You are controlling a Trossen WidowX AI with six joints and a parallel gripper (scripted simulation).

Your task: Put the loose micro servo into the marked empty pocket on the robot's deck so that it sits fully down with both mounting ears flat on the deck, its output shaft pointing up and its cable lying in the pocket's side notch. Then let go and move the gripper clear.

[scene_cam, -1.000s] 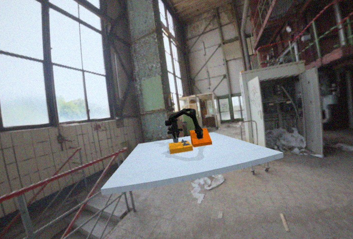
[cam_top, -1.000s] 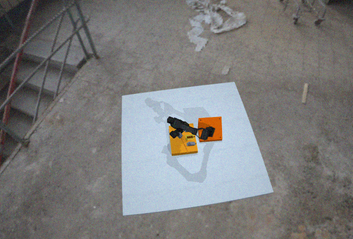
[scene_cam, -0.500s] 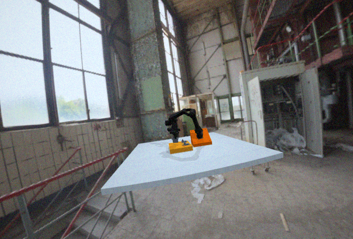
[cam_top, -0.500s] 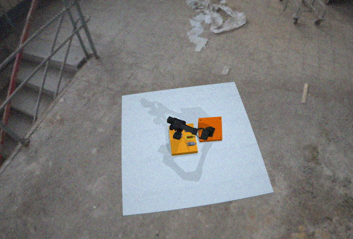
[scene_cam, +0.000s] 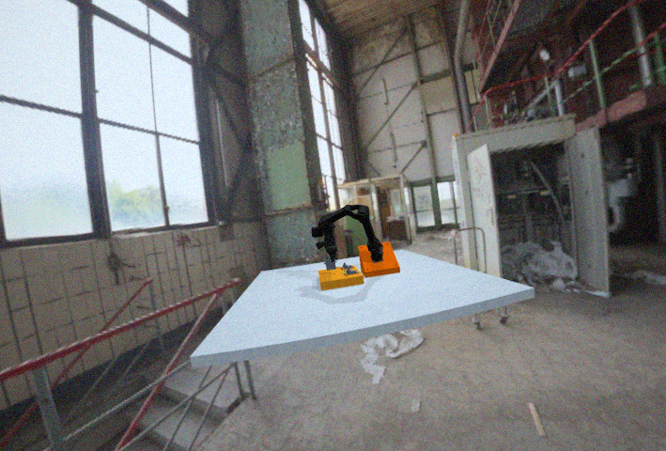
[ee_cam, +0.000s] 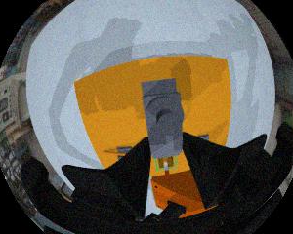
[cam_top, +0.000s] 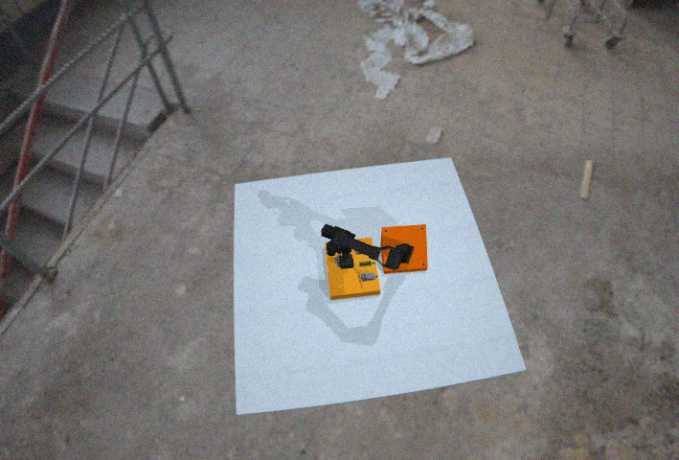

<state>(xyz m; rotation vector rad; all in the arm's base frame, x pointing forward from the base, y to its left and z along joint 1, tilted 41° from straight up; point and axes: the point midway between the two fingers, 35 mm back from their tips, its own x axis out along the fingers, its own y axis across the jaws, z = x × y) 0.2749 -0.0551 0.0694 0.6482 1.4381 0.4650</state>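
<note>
My gripper tip is now 100 mm above the deck and 20 mm short of it.
</note>
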